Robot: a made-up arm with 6 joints.
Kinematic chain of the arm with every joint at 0, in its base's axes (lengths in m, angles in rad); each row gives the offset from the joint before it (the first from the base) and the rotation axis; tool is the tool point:
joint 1: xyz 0 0 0.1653 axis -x
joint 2: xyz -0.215 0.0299 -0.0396 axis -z
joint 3: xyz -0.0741 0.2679 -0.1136 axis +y
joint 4: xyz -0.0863 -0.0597 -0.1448 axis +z
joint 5: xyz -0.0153 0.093 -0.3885 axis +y
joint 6: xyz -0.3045 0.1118 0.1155 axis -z
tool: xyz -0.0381 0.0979 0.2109
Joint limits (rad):
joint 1: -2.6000..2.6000
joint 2: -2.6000..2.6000
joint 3: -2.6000..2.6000
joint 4: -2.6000..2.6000
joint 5: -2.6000..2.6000
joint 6: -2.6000..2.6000
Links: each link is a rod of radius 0.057 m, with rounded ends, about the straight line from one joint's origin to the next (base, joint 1, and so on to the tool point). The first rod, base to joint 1, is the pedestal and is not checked.
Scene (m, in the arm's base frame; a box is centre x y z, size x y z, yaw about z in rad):
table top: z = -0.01
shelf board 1: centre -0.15 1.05 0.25 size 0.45 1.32 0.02 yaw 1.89
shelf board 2: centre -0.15 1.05 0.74 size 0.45 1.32 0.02 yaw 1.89
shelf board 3: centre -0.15 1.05 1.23 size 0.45 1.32 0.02 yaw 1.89
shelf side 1: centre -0.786 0.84 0.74 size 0.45 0.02 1 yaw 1.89
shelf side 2: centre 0.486 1.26 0.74 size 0.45 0.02 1 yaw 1.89
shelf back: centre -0.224 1.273 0.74 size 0.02 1.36 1 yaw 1.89
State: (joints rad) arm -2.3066 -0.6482 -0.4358 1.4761 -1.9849 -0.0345
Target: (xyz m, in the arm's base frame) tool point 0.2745 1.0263 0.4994
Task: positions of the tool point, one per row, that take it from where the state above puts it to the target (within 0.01 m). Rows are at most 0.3 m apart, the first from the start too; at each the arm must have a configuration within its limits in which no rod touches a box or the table.
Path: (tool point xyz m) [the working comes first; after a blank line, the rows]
Joints at the target: -1.6808 -0.1876 -0.9406 1.5408 -2.0830 -0.2164
Straight joint move there: touches shelf board 2.

1: -0.2082 0.7712 1.0402
2: -0.1795 0.6818 1.0374
3: -0.1835 0.5858 1.0273
4: 0.0074 0.7001 0.8964
5: 0.1945 0.7629 0.7125
6: 0.3645 0.7539 0.4994
7: 0.3284 0.9045 0.5071
8: 0.2745 1.0263 0.4995

